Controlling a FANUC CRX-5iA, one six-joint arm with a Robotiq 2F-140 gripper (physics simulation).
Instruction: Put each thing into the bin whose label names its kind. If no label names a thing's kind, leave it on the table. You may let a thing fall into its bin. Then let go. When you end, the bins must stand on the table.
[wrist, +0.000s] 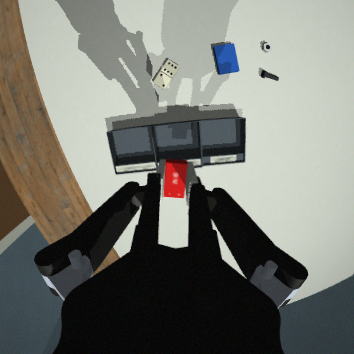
Scene:
My gripper (175, 169): 0.22 m from the lens. A red block (175, 169) is 0.20 m from the lens. A joined dark bins (212, 141) is 0.33 m from the lens. The marked spots on the joined dark bins and the red block are 0.15 m apart.

